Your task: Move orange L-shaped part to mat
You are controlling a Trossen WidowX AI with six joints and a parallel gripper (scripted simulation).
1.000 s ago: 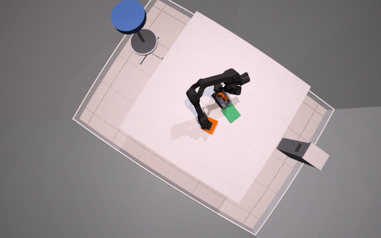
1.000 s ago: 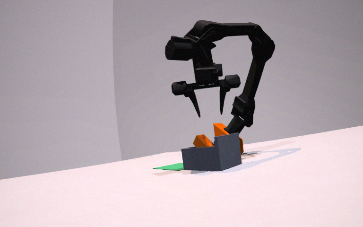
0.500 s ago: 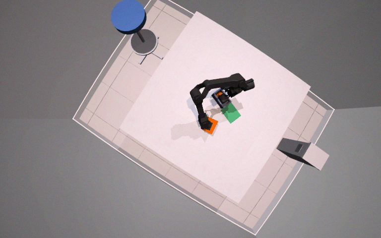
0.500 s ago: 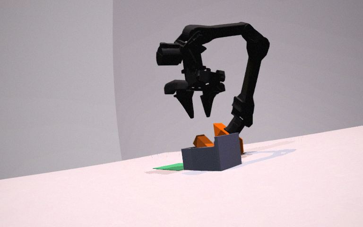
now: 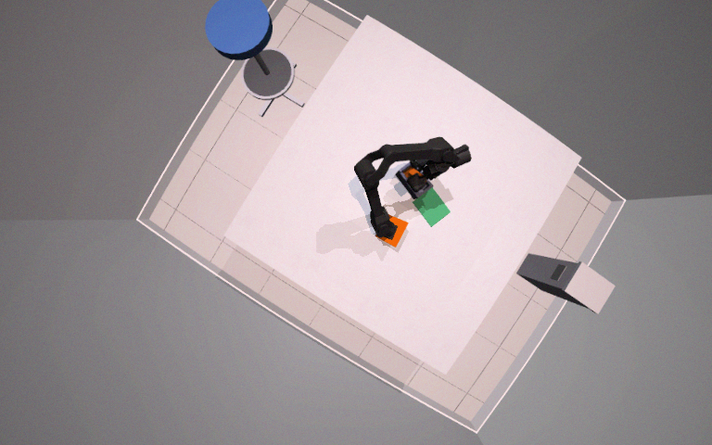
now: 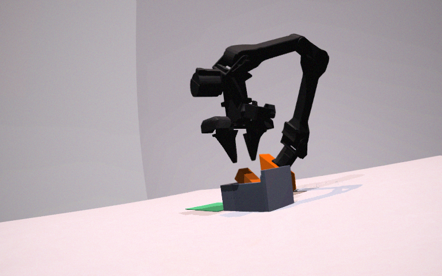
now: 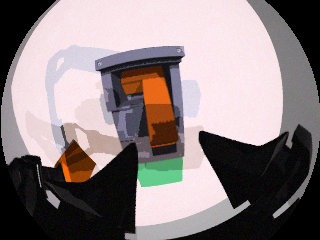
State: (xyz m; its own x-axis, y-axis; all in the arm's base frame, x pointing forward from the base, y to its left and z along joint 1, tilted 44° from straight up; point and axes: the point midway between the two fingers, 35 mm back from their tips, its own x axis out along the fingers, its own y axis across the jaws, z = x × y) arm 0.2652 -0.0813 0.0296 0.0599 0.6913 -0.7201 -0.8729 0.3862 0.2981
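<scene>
Right now the orange L-shaped part is 40 mm to the left of my gripper tip and 70 mm below it. Round my gripper tip: green mat (80 mm behind, 120 mm to the right, 130 mm below).
</scene>
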